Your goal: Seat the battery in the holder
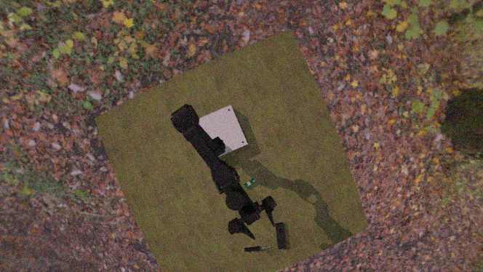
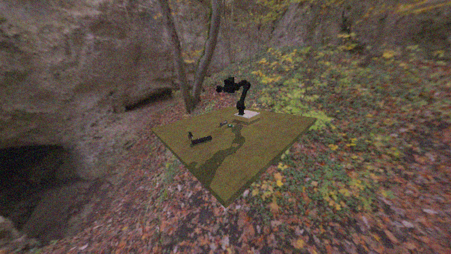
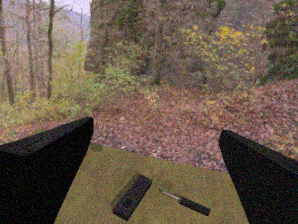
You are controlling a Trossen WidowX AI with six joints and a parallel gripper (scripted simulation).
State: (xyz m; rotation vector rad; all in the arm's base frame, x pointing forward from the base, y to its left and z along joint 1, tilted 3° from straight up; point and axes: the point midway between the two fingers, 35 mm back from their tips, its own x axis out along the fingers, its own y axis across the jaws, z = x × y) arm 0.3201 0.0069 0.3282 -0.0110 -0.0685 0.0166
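Now: gripper tip 100 mm past the white battery, 20 mm to the right of it and 360 mm above it.
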